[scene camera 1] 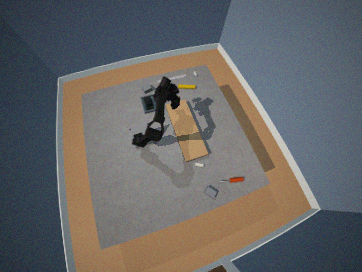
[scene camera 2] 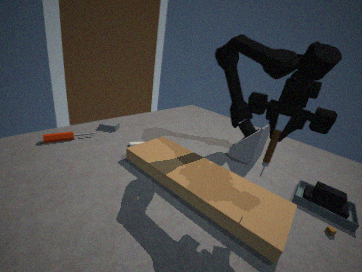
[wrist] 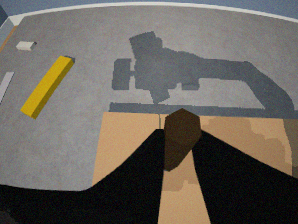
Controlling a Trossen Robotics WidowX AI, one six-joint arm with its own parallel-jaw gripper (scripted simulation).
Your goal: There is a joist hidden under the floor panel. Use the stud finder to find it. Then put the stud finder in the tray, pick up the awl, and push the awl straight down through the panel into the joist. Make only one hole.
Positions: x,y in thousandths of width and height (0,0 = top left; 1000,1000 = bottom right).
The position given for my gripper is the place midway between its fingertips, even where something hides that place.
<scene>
My gripper (scene camera 2: 758,513) carries an awl (wrist: 612,578). Also in view: a black stud finder (scene camera 2: 894,719) and a yellow bar (wrist: 136,431).
My gripper shows as well in the wrist view (wrist: 596,609). The wrist view misses the black stud finder: it is out of frame. Scene camera 2 misses the yellow bar: it is out of frame.
</scene>
